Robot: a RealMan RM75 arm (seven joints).
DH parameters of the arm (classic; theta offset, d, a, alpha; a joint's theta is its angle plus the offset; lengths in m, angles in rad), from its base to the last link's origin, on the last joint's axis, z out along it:
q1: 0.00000 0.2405 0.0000 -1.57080
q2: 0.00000 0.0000 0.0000 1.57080
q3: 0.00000 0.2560 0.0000 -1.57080
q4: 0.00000 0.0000 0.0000 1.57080
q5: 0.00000 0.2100 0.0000 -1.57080
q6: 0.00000 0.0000 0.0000 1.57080
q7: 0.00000 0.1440 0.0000 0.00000
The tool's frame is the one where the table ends.
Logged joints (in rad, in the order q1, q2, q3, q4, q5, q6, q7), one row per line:
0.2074, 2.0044, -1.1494, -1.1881, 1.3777, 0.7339, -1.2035
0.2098, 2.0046, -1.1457, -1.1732, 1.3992, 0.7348, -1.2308
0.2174, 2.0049, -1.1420, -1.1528, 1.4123, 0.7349, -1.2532
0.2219, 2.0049, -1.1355, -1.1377, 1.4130, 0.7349, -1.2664
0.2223, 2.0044, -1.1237, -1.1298, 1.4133, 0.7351, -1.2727
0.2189, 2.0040, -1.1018, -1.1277, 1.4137, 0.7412, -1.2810
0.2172, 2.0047, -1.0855, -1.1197, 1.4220, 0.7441, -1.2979
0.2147, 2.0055, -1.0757, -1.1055, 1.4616, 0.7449, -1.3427
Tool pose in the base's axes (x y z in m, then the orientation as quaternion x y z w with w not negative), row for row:
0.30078, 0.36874, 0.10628, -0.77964, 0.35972, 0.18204, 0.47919
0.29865, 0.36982, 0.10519, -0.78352, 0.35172, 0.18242, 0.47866
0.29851, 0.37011, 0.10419, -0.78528, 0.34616, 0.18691, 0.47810
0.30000, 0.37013, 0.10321, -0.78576, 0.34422, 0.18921, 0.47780
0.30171, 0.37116, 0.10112, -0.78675, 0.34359, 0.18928, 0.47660
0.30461, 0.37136, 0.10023, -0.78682, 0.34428, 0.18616, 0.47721
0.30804, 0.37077, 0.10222, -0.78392, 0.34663, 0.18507, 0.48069
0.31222, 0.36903, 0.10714, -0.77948, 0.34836, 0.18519, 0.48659
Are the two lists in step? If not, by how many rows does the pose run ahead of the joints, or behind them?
The pose runs 2 rows behind the joints: the pose in row i belongs to the joints in row i - 2.
